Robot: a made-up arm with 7 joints. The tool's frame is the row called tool. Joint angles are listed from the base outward.
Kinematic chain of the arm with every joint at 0, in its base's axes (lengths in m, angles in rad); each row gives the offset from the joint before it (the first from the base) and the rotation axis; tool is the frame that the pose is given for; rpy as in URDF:
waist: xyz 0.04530 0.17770 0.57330 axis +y
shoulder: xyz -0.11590 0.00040 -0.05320 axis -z
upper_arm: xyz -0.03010 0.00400 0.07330 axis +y
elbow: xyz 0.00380 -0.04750 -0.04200 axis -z
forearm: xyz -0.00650 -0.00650 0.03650 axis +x
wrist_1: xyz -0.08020 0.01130 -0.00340 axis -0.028 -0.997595 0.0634
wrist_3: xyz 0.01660 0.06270 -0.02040 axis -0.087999 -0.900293 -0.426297
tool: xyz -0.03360 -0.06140 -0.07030 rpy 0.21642 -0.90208 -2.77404
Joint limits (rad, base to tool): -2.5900..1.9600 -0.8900..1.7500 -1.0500..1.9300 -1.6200..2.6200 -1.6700..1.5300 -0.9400..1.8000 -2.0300..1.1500
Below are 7 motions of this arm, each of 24 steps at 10 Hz.
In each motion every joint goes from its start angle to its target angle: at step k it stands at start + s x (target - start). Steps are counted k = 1, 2, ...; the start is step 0. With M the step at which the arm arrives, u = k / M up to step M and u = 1 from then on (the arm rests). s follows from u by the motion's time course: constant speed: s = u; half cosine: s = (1 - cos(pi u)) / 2; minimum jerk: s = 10 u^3 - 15 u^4 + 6 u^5.
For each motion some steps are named. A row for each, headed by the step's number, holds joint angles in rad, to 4 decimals.
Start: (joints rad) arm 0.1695 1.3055 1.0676 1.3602 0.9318 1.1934 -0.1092
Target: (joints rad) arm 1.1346 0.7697 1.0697 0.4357 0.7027 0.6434 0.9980
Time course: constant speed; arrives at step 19
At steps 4, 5, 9, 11, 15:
4: 0.3727 1.1927 1.0680 1.1656 0.8836 1.0776 0.1239
5: 0.4235 1.1645 1.0682 1.1169 0.8715 1.0487 0.1822
9: 0.6267 1.0517 1.0686 0.9223 0.8233 0.9329 0.4153
11: 0.7282 0.9953 1.0688 0.8250 0.7992 0.8750 0.5318
15: 0.9314 0.8825 1.0693 0.6303 0.7509 0.7592 0.7649

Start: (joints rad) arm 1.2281 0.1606 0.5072 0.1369 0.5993 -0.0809 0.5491
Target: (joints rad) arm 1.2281 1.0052 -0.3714 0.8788 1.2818 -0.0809 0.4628
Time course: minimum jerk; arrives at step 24
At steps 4, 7, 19, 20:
4: 1.2281 0.1906 0.4760 0.1632 0.6235 -0.0809 0.5460
7: 1.2281 0.2892 0.3734 0.2498 0.7032 -0.0809 0.5360
19: 1.2281 0.9507 -0.3147 0.8309 1.2378 -0.0809 0.4684
20: 1.2281 0.9752 -0.3402 0.8525 1.2576 -0.0809 0.4659

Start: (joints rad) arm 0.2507 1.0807 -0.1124 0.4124 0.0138 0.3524 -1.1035
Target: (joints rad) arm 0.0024 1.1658 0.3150 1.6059 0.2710 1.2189 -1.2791
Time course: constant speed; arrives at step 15
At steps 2, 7, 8, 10, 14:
2: 0.2176 1.0920 -0.0554 0.5715 0.0481 0.4679 -1.1269
7: 0.1348 1.1204 0.0871 0.9694 0.1338 0.7568 -1.1854
8: 0.1183 1.1261 0.1155 1.0489 0.1510 0.8145 -1.1972
10: 0.0852 1.1374 0.1725 1.2081 0.1853 0.9301 -1.2206
14: 0.0190 1.1601 0.2865 1.5263 0.2539 1.1611 -1.2674

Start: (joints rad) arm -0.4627 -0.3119 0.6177 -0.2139 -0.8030 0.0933 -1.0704
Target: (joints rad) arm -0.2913 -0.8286 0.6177 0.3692 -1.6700 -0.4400 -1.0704
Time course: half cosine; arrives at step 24
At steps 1, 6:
1: -0.4620 -0.3141 0.6177 -0.2114 -0.8067 0.0910 -1.0704
6: -0.4376 -0.3876 0.6177 -0.1285 -0.9300 0.0152 -1.0704

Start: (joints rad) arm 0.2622 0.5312 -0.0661 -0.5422 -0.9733 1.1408 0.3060
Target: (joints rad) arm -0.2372 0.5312 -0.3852 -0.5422 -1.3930 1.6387 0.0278
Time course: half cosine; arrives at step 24
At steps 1, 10, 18, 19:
1: 0.2601 0.5312 -0.0675 -0.5422 -0.9751 1.1429 0.3048
10: 0.0771 0.5312 -0.1844 -0.5422 -1.1288 1.3253 0.2029
18: -0.1641 0.5312 -0.3385 -0.5422 -1.3315 1.5658 0.0685
19: -0.1856 0.5312 -0.3522 -0.5422 -1.3496 1.5873 0.0565

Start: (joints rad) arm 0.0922 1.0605 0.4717 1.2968 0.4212 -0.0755 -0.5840
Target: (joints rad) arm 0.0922 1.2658 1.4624 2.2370 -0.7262 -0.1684 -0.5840
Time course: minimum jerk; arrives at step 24
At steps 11, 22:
11: 0.0922 1.1472 0.8900 1.6938 -0.0633 -0.1147 -0.5840
22: 0.0922 1.2648 1.4574 2.2322 -0.7204 -0.1679 -0.5840

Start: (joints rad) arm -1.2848 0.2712 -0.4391 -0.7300 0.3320 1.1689 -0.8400
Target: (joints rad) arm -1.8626 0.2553 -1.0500 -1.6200 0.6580 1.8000 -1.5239
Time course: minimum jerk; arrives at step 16
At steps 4, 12, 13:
4: -1.3446 0.2696 -0.5023 -0.8221 0.3657 1.2342 -0.9108
12: -1.8028 0.2569 -0.9868 -1.5279 0.6243 1.7347 -1.4531
13: -1.8344 0.2561 -1.0202 -1.5766 0.6421 1.7692 -1.4905

